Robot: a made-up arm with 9 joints. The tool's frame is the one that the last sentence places.
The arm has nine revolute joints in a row. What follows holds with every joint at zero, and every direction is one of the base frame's. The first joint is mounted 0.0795 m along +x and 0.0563 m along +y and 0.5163 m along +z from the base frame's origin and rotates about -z. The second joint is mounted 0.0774 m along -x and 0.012 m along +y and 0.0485 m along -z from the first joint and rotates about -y. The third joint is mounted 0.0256 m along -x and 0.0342 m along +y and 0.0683 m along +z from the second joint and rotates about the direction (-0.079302, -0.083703, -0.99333). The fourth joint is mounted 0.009 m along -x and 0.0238 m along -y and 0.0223 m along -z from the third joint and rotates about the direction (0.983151, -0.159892, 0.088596). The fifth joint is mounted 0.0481 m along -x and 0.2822 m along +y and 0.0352 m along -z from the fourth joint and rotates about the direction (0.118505, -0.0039, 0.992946). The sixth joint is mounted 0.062 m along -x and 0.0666 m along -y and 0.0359 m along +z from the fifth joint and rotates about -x. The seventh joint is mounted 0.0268 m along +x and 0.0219 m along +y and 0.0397 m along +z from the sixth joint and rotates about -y. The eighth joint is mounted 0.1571 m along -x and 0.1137 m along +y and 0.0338 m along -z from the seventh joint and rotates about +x. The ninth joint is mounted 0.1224 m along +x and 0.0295 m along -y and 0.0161 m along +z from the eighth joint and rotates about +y. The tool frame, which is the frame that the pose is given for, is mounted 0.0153 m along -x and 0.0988 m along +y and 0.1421 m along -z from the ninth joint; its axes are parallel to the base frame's.
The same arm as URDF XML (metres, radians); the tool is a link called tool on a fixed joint. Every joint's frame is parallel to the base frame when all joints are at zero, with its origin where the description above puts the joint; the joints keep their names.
<robot name="arm">
  <joint name="tool_fixed" type="fixed">
    <parent link="link9"/>
    <child link="tool"/>
    <origin xyz="-0.0153 0.0988 -0.1421" rpy="0 0 0"/>
  </joint>
  <joint name="joint 9" type="continuous">
    <parent link="link8"/>
    <child link="link9"/>
    <origin xyz="0.1224 -0.0295 0.0161" rpy="0 0 0"/>
    <axis xyz="0 1 0"/>
  </joint>
  <joint name="joint 8" type="continuous">
    <parent link="link7"/>
    <child link="link8"/>
    <origin xyz="-0.1571 0.1137 -0.0338" rpy="0 0 0"/>
    <axis xyz="1 0 0"/>
  </joint>
  <joint name="joint 7" type="continuous">
    <parent link="link6"/>
    <child link="link7"/>
    <origin xyz="0.0268 0.0219 0.0397" rpy="0 0 0"/>
    <axis xyz="0 -1 0"/>
  </joint>
  <joint name="joint 6" type="continuous">
    <parent link="link5"/>
    <child link="link6"/>
    <origin xyz="-0.062 -0.0666 0.0359" rpy="0 0 0"/>
    <axis xyz="-1 0 0"/>
  </joint>
  <joint name="joint 5" type="continuous">
    <parent link="link4"/>
    <child link="link5"/>
    <origin xyz="-0.0481 0.2822 -0.0352" rpy="0 0 0"/>
    <axis xyz="0.118505 -0.0039 0.992946"/>
  </joint>
  <joint name="joint 4" type="continuous">
    <parent link="link3"/>
    <child link="link4"/>
    <origin xyz="-0.009 -0.0238 -0.0223" rpy="0 0 0"/>
    <axis xyz="0.983151 -0.159892 0.088596"/>
  </joint>
  <joint name="joint 3" type="continuous">
    <parent link="link2"/>
    <child link="link3"/>
    <origin xyz="-0.0256 0.0342 0.0683" rpy="0 0 0"/>
    <axis xyz="-0.079302 -0.083703 -0.99333"/>
  </joint>
  <joint name="joint 2" type="continuous">
    <parent link="link1"/>
    <child link="link2"/>
    <origin xyz="-0.0774 0.012 -0.0485" rpy="0 0 0"/>
    <axis xyz="0 -1 0"/>
  </joint>
  <joint name="joint 1" type="continuous">
    <parent link="base"/>
    <child link="link1"/>
    <origin xyz="0.0795 0.0563 0.5163" rpy="0 0 0"/>
    <axis xyz="0 0 -1"/>
  </joint>
  <link name="base"/>
  <link name="link1"/>
  <link name="link2"/>
  <link name="link3"/>
  <link name="link4"/>
  <link name="link5"/>
  <link name="link6"/>
  <link name="link7"/>
  <link name="link8"/>
  <link name="link9"/>
  <link name="tool"/>
</robot>

